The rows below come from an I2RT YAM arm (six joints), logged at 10 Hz.
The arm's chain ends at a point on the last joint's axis. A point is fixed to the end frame.
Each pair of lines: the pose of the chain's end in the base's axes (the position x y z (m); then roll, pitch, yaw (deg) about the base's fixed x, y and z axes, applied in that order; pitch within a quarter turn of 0, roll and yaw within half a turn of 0), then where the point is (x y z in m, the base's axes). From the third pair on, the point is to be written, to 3 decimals.
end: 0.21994 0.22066 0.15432 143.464 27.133 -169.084
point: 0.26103 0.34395 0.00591
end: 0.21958 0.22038 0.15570 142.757 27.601 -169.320
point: 0.26135 0.34555 0.00907
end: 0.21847 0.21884 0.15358 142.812 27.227 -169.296
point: 0.259 0.344 0.006
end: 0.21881 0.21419 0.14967 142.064 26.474 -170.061
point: 0.258 0.340 0.003
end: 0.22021 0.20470 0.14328 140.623 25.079 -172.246
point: 0.259 0.332 -0.002
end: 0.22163 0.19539 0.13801 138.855 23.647 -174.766
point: 0.261 0.325 -0.005
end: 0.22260 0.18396 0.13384 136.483 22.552 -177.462
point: 0.263 0.318 -0.005
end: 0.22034 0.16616 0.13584 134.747 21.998 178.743
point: 0.266 0.302 0.000
